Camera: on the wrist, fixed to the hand. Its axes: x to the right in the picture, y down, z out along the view.
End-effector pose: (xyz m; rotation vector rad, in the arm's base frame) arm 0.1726 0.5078 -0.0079 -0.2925 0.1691 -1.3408
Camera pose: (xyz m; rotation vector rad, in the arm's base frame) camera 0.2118 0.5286 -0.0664 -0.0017 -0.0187 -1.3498
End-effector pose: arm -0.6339 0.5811 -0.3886 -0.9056 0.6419 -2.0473
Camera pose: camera -0.6338 0.5654 -0.4603 -0.6864 0.3180 -2.0913
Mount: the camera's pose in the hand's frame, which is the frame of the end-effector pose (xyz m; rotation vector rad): -0.0142 0.0584 -0.0421 0.3189 0.0326 0.0002
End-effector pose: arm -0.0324 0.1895 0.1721 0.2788 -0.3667 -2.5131
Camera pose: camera 0.0209 0.1429 0.1528 0.4425 -0.7553 -2.4401
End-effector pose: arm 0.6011 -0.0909 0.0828 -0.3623 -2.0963 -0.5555
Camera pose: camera 0.6650 -0.0633 0.1059 -0.1685 -2.1099 -0.2183
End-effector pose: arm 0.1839 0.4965 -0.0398 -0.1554 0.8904 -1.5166
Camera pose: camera 0.2080 0.5338 -0.0982 0.1019 0.6627 -1.6433
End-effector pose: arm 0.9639 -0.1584 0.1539 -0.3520 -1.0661 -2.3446
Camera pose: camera 1.0081 -0.2169 0.1562 -0.1925 -1.3960 -2.1252
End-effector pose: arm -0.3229 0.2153 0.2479 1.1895 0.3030 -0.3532
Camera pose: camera -0.3130 0.2756 0.2886 1.5094 0.2813 -0.3919
